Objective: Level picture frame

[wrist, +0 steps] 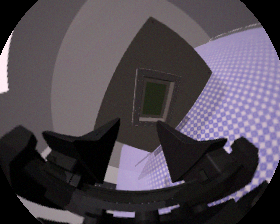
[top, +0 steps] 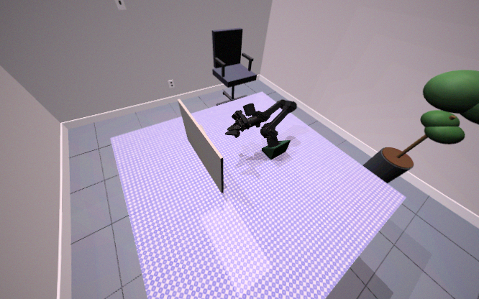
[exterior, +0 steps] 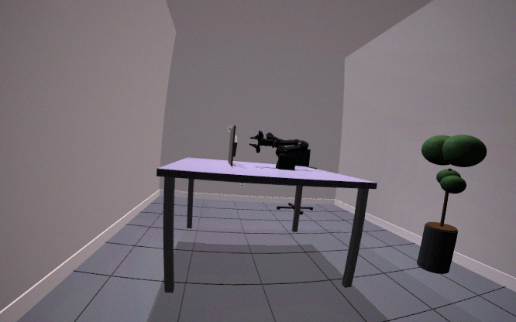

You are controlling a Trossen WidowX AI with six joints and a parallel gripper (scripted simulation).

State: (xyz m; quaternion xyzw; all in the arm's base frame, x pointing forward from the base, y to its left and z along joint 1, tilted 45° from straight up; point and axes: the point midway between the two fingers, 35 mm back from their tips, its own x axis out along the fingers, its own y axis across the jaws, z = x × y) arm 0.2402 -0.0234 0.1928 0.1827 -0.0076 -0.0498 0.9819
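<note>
Now: the picture frame 13 cm ahead of my gripper tip, 5 cm below it and 3 cm to the right of it. Round my gripper tip: wall panel 14 cm ahead, 5 cm below, 3 cm to the right.
</note>
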